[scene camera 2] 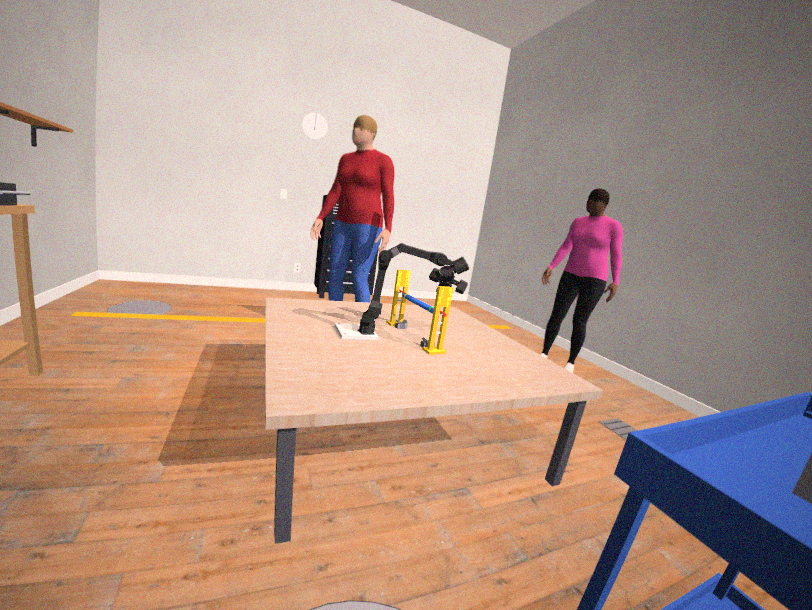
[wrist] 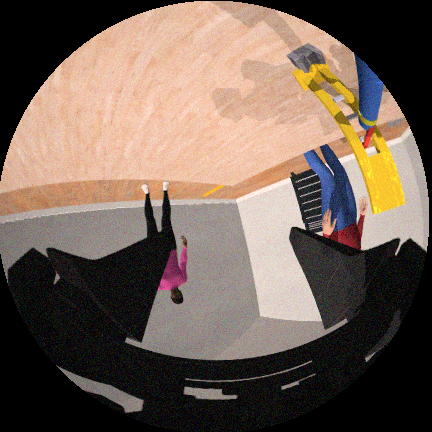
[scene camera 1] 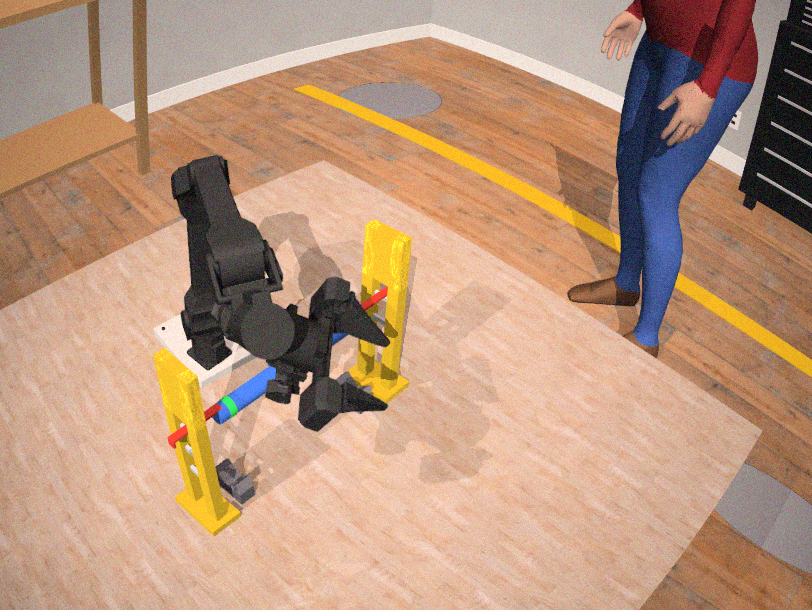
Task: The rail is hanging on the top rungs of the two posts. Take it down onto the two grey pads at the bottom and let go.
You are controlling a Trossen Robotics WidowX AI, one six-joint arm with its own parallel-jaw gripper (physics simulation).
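Places are measured from the arm's base along level axes (x ahead, y left, z up), in metres.
Pixels of known places: gripper, fingertip midpoint: (wrist: 233, 234) (scene camera 1: 387, 375); arm's base, link origin: (scene camera 2: 366, 332) (scene camera 1: 209, 353).
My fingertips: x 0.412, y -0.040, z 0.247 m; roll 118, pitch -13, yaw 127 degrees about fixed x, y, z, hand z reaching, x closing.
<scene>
For each thing: its top centre in the pictures, then the offset to it from my fingertips. "*": a spot on its surface instead. Level surfaces: height alone.
- rail, top centre: (scene camera 1: 290, 355) (scene camera 2: 419, 299) dx -0.167, dy +0.005, dz -0.075 m
- far post, surface spot: (scene camera 1: 377, 256) (wrist: 387, 178) (scene camera 2: 402, 278) * dx -0.170, dy +0.195, dz -0.009 m
- grey pad, top centre: (scene camera 1: 231, 471) (scene camera 2: 428, 337) dx -0.171, dy -0.133, dz -0.221 m
- wooden table, surface height: dz -0.265 m
The rail (scene camera 1: 246, 393) (scene camera 2: 418, 302) (wrist: 370, 90) is a blue bar with thin red ends. It hangs level at the top rungs of the two yellow posts, the near post (scene camera 1: 206, 453) (scene camera 2: 441, 305) and the far post (scene camera 1: 377, 256) (scene camera 2: 401, 279) (wrist: 385, 182). A green band marks its near end and a yellow band its far end. One grey pad (scene camera 1: 236, 483) (scene camera 2: 424, 342) lies at the near post's foot, the other pad (scene camera 2: 401, 323) (wrist: 306, 56) at the far post's. My gripper (scene camera 1: 387, 374) (scene camera 2: 461, 276) (wrist: 233, 234) is open and empty, above and beyond the rail, hiding part of it in scene camera 1.
The posts stand on the wooden table (scene camera 1: 557, 459) (scene camera 2: 393, 374). My arm's white base plate (scene camera 1: 173, 333) (scene camera 2: 347, 332) is on the rail's other side from the gripper. A person in red (scene camera 2: 364, 190) and one in pink (scene camera 2: 594, 242) (wrist: 172, 275) stand beyond the table. A blue cart (scene camera 2: 708, 499) is beside it.
</scene>
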